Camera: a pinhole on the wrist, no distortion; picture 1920 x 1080 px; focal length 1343.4 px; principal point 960.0 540.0 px. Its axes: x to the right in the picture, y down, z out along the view. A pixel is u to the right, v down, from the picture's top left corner.
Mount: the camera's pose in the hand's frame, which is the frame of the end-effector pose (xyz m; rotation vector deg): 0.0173 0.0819 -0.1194 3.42 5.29 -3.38
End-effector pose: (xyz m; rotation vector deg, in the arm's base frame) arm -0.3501 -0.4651 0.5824 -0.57 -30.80 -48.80
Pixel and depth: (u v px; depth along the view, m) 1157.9 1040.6 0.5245
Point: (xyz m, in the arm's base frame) -0.2777 -0.3259 1.0526
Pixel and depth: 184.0 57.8 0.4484
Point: -0.6807 -0.3024 0.7646
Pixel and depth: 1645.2 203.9 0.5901
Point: -0.4352 -0.7072 1.0959
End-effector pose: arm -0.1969 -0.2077 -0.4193 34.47 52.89 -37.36
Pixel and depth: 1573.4 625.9 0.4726
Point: 0.1498 -0.4657 -0.4877
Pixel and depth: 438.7 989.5 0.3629
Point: 0.0398 -0.2499 -0.1896
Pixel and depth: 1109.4 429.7 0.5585
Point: 0.0800 -0.5446 -0.3273
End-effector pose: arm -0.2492 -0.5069 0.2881 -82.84 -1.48 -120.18
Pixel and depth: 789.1 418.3 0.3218
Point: -0.0616 -0.4703 0.3641
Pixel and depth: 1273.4 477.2 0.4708
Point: 0.0082 -0.4905 0.5633
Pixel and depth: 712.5 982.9 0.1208
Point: -0.1926 -0.6046 0.2627
